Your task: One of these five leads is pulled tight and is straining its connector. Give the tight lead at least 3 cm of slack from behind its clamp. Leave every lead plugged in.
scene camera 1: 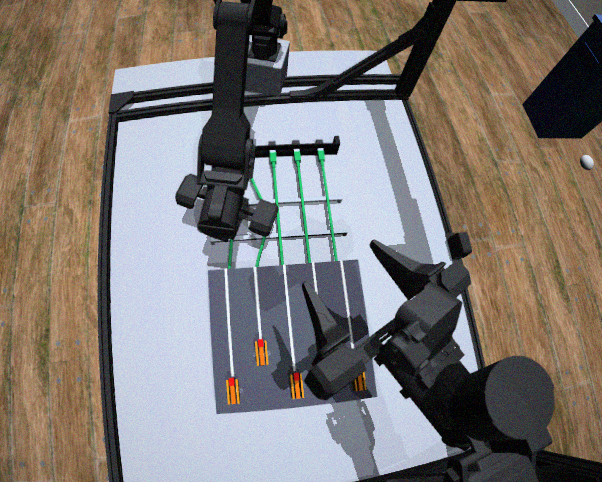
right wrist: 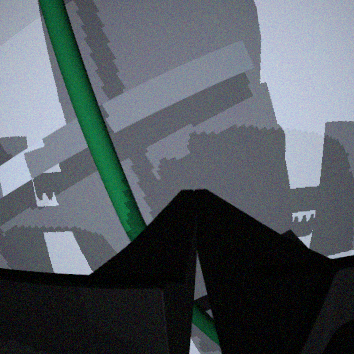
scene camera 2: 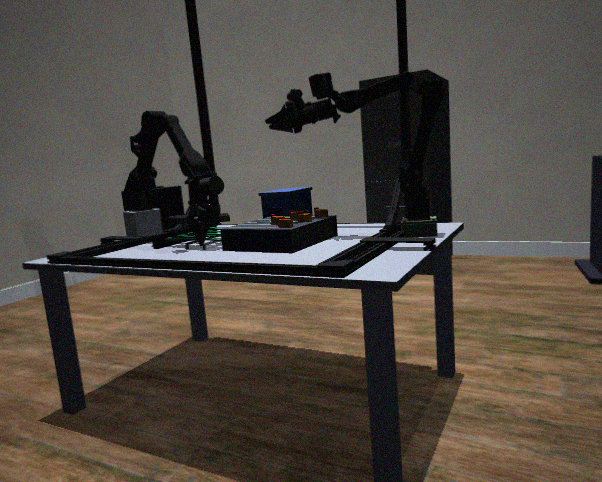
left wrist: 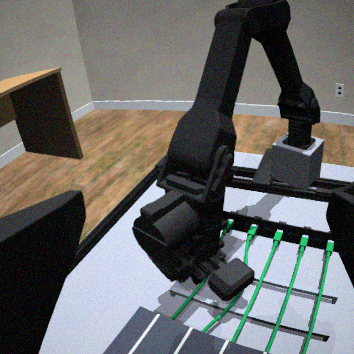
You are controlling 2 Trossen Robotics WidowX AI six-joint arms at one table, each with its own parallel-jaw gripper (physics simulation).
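Where they show: left gripper, fingertip midpoint: (scene camera 1: 339,261) (scene camera 2: 267,124) (left wrist: 210,205); right gripper, fingertip midpoint: (right wrist: 193,202) (scene camera 2: 201,245) (left wrist: 196,282); left arm's base, origin of the base link: (scene camera 2: 419,218); right arm's base, origin of the base link: (scene camera 1: 264,50) (scene camera 2: 141,210) (left wrist: 298,141).
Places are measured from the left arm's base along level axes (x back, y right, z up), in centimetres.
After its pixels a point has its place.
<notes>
Five green leads run from a black socket strip (scene camera 1: 331,148) {y 18.2, x -75.9, z -2.0 cm} to a dark raised board (scene camera 1: 221,351) (scene camera 2: 256,239). The second lead from the left (scene camera 1: 255,187) {y -0.9, x -72.3, z -2.0 cm} (left wrist: 247,254) {y -0.7, x -73.0, z -2.0 cm} is bowed; the third (scene camera 1: 279,235) {y -0.1, x -60.7, z -2.1 cm} (left wrist: 260,285) {y 1.8, x -66.1, z -2.1 cm}, fourth (scene camera 1: 303,220) {y 5.6, x -62.0, z -2.1 cm} (left wrist: 289,302) {y 6.5, x -63.1, z -2.0 cm} and fifth (scene camera 1: 329,220) {y 10.5, x -60.2, z -2.1 cm} (left wrist: 319,300) {y 11.8, x -62.9, z -2.0 cm} look nearly straight. The leftmost lead (scene camera 1: 230,254) {y -10.4, x -60.4, z -2.0 cm} (left wrist: 187,305) {y -9.6, x -61.3, z -2.2 cm} is partly hidden by the right arm. Plugs show at the strip in the left wrist view. My right gripper (scene camera 2: 203,244) {y -9.1, x -67.7, z -4.1 cm} (right wrist: 193,202) {y -9.1, x -67.7, z -4.1 cm} is shut and empty, pointing down low among the left leads; a green lead (right wrist: 90,120) {y -9.1, x -63.5, z -2.0 cm} passes behind its fingers. My left gripper (scene camera 1: 339,263) {y -1.5, x -44.3, z 31.9 cm} (scene camera 2: 267,123) {y -1.5, x -44.3, z 31.9 cm} is open, high above the board.
Orange clamps with red tops (scene camera 1: 232,391) {y -18.4, x -36.3, z 4.3 cm} (scene camera 1: 261,353) {y -11.7, x -40.4, z 4.3 cm} (scene camera 1: 296,386) {y -8.4, x -33.2, z 4.3 cm} stand on the board, and another clamp (scene camera 1: 360,381) {y 1.6, x -29.7, z 4.3 cm} is partly hidden by the left gripper. White lines run up to them. Two thin bars (scene camera 1: 339,201) {y 14.9, x -64.0, z -3.7 cm} (scene camera 1: 344,233) {y 12.6, x -56.9, z -3.3 cm} cross the leads. A black frame (scene camera 1: 105,301) {y -36.9, x -60.3, z -2.7 cm} edges the table.
</notes>
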